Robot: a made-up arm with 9 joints. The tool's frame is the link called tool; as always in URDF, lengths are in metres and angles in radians.
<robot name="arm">
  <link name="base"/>
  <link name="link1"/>
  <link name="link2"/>
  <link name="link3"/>
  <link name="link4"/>
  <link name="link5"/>
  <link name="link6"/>
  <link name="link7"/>
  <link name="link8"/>
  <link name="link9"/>
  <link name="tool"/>
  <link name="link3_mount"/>
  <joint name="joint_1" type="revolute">
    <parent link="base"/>
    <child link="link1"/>
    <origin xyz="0 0 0.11" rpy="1.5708 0 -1.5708"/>
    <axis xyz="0 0 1"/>
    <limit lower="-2.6" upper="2.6" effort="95" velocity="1.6"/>
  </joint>
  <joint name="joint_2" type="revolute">
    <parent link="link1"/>
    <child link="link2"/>
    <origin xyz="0.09 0.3 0.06" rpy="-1.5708 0 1.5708"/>
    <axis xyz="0 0 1"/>
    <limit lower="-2.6" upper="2.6" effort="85" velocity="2.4"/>
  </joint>
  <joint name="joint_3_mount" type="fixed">
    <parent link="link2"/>
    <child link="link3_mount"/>
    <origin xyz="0.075 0.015 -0.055" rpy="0 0 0"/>
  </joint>
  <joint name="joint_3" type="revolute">
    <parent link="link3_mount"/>
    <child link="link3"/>
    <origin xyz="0.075 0.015 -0.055" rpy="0 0 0"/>
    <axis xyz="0 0 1"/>
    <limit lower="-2.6" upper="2.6" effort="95" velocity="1"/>
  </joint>
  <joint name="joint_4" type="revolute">
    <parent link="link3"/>
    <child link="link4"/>
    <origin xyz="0 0.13 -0.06" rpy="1.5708 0 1.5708"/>
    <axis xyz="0 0 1"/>
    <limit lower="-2.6" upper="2.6" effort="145" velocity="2.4"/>
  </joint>
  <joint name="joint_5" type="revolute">
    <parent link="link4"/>
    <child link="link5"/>
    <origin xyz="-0.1 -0.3 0.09" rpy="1.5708 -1.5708 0"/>
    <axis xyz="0 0 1"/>
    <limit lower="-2.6" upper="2.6" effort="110" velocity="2.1"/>
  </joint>
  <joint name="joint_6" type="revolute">
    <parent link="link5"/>
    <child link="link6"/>
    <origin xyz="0.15 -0.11 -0.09" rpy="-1.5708 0 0"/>
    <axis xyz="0 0 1"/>
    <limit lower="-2.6" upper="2.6" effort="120" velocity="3"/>
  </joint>
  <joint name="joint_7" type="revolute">
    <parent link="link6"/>
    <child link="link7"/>
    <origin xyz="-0.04 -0.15 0.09" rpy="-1.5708 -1.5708 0"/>
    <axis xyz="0 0 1"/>
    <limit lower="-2.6" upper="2.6" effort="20" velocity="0.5"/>
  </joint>
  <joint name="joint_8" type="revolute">
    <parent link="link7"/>
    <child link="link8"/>
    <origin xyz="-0.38 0.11 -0.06" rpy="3.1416 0 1.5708"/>
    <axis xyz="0 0 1"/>
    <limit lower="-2.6" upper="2.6" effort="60" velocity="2.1"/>
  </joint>
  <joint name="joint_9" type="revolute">
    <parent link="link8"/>
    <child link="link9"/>
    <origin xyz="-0.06 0.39 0.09" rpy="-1.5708 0 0"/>
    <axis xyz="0 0 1"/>
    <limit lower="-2.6" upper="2.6" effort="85" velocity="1.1"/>
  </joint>
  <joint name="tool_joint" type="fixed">
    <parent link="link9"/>
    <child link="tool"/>
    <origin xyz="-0.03 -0.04 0.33" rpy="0 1.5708 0"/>
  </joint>
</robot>
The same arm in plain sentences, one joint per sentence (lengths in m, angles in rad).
The arm has nine revolute joints in a row. What follows holds with every joint at zero, and every direction is one of the base frame's. Joint 1 sits 0.11 m along +z from the base frame's origin and turns about -x, from -2.6 to 2.6 rad. Joint 2 sits 0.06 m along -x and 0.09 m along -y and 0.3 m along +z from joint 1 and turns about +y, from -2.6 to 2.6 rad. Joint 3 sits 0.03 m along +x and 0.11 m along -y and 0.15 m along +z from joint 2 and turns about +y, from -2.6 to 2.6 rad. Joint 4 sits 0.13 m along +x and 0.06 m along -y from joint 3 and turns about +z, from -2.6 to 2.6 rad. Joint 5 sits 0.1 m along -x and 0.3 m along -y and 0.09 m along +z from joint 4 and turns about -y, from -2.6 to 2.6 rad. Joint 6 sits 0.11 m along +x and 0.09 m along +y and 0.15 m along +z from joint 5 and turns about -x, from -2.6 to 2.6 rad. Joint 7 sits 0.09 m along -x and 0.15 m along -y and 0.04 m along -z from joint 6 and turns about +y, from -2.6 to 2.6 rad. Joint 8 sits 0.38 m along +x and 0.06 m along -y and 0.11 m along +z from joint 7 and turns about -y, from -2.6 to 2.6 rad. Joint 9 sits 0.39 m along -x and 0.09 m along -y and 0.06 m along -z from joint 8 and turns about -x, from -2.6 to 2.6 rad. The tool frame, which is the frame that the pose is given for, sits 0.33 m along -x and 0.04 m along -y and 0.03 m along -z from joint 9; its axes are the base frame's turned by roll 0, pitch 0 and yaw 0 rad (as in URDF: about the fixed x, then y, then z).
